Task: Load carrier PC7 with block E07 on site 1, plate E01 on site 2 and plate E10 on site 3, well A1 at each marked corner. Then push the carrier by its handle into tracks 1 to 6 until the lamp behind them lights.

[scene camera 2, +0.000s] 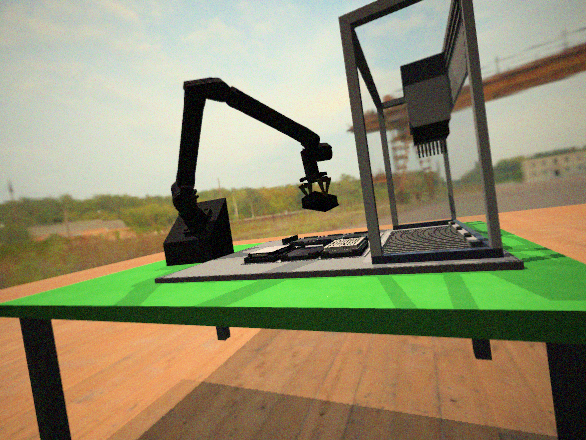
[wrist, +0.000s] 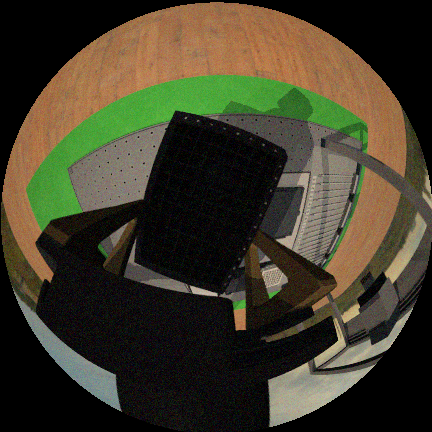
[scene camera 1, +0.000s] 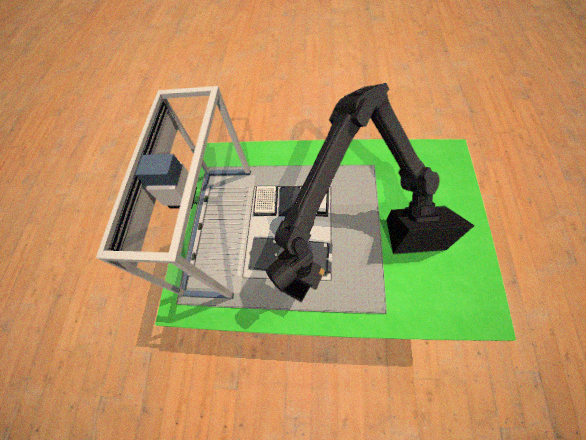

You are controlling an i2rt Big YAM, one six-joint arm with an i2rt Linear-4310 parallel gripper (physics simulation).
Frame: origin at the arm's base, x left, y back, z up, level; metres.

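Seen in the pictures: gripper, between the fingertips: (wrist: 196,219) (scene camera 1: 301,276); arm's base, origin of its link: (scene camera 2: 198,222) (scene camera 1: 421,215).
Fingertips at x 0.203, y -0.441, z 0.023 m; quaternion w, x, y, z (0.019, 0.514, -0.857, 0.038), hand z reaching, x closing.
Observation:
Pixels of each thing's top centre, then the offset from my fingertips to it. Level surfaces: height alone.
- white welled plate, centre of its top: (scene camera 2: 345,242) (wrist: 271,277) (scene camera 1: 265,198) dz -0.134, dx -0.384, dy -0.148 m
- white plate, centre of its top: (scene camera 2: 270,248) (wrist: 204,291) (scene camera 1: 317,198) dz -0.134, dx -0.365, dy +0.074 m
- grey deck, height of its surface: dz -0.160 m
- green table top, height of its surface: dz -0.173 m
My gripper (scene camera 2: 317,193) (wrist: 196,219) is shut on a dark, thick block (scene camera 2: 320,201) (wrist: 210,200) with a fine grid on its face. It holds the block well above the deck, over the side away from the white plates; no label is readable. A white welled plate (scene camera 1: 265,200) (scene camera 2: 346,243) (wrist: 272,276) stands near the tracks (scene camera 1: 225,220) (scene camera 2: 425,240) (wrist: 325,210). Another white plate (scene camera 1: 324,204) (scene camera 2: 270,251) stands farther from them, partly behind the arm in scene camera 1. A dark flat area (scene camera 1: 262,252) (wrist: 282,212) lies in the light-framed part nearer the gripper. Carrier handle, site marks and lamp cannot be made out.
A tall frame (scene camera 1: 197,170) (scene camera 2: 359,125) (wrist: 382,164) stands around the tracks. A box-shaped head (scene camera 1: 160,167) (scene camera 2: 427,100) hangs inside it, with thin tips pointing down. The grey deck (scene camera 1: 355,290) (scene camera 2: 210,274) lies on the green table top (scene camera 1: 440,300) (scene camera 2: 150,295).

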